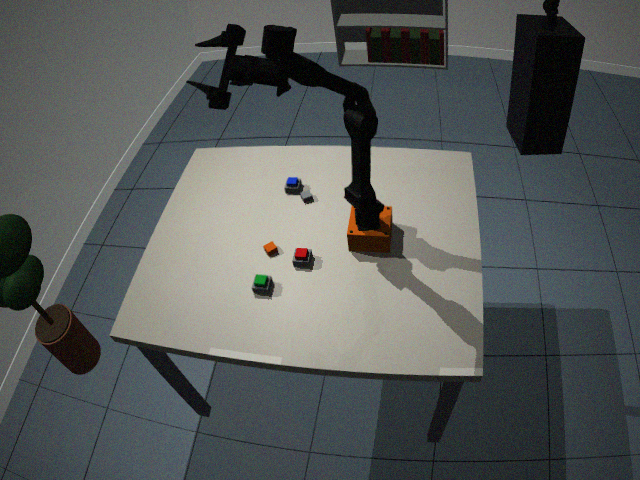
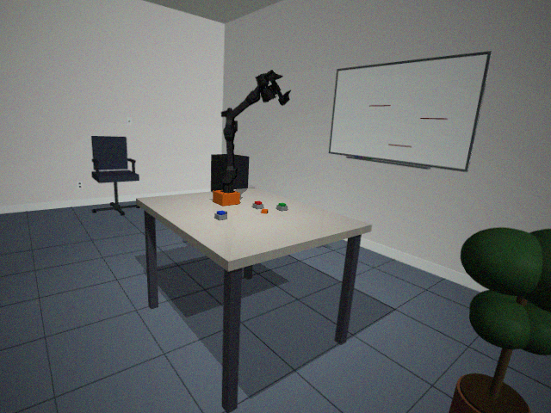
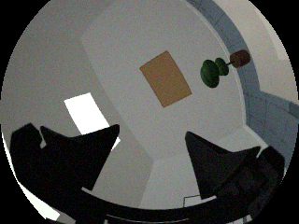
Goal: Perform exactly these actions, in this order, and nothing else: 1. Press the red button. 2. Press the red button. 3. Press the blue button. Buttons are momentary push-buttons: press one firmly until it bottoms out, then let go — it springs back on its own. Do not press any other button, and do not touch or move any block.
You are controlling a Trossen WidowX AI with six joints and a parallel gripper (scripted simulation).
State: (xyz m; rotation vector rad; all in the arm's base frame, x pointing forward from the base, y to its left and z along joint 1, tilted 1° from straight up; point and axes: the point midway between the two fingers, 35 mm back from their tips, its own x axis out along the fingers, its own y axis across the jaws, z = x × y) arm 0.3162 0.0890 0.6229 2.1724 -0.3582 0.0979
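My gripper tip is now 14 cm past the red button, 2 cm to the left of it and 67 cm above it. Also, from my gripper tip: small orange block 4 cm behind, 7 cm to the right, 70 cm below; then blue button 11 cm behind, 34 cm to the right, 67 cm below; then green button 3 cm behind, 7 cm to the left, 67 cm below.
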